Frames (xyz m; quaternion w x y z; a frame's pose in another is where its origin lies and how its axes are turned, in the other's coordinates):
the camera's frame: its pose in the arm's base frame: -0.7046 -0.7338 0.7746 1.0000 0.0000 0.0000 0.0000
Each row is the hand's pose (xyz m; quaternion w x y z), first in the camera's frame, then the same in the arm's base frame.
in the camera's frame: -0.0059 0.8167 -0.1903 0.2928 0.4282 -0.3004 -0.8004
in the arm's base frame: -0.7105 0.0829 0.5843 0.2928 0.4282 -0.3004 -0.8004
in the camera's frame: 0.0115 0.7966 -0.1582 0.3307 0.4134 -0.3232 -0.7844
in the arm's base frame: -0.6931 0.0628 0.6164 0.3307 0.4134 -0.3232 -0.7844
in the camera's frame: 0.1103 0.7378 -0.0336 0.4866 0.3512 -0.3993 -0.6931
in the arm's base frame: -0.5943 0.0040 0.7410 0.4866 0.3512 -0.3993 -0.6931
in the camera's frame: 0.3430 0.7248 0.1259 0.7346 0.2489 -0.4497 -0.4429
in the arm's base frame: -0.3616 -0.0090 0.9005 0.7346 0.2489 -0.4497 -0.4429
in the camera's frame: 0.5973 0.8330 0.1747 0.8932 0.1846 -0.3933 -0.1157
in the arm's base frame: -0.1073 0.0992 0.9493 0.8932 0.1846 -0.3933 -0.1157
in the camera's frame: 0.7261 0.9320 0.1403 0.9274 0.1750 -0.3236 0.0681
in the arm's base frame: 0.0215 0.1982 0.9149 0.9274 0.1750 -0.3236 0.0681
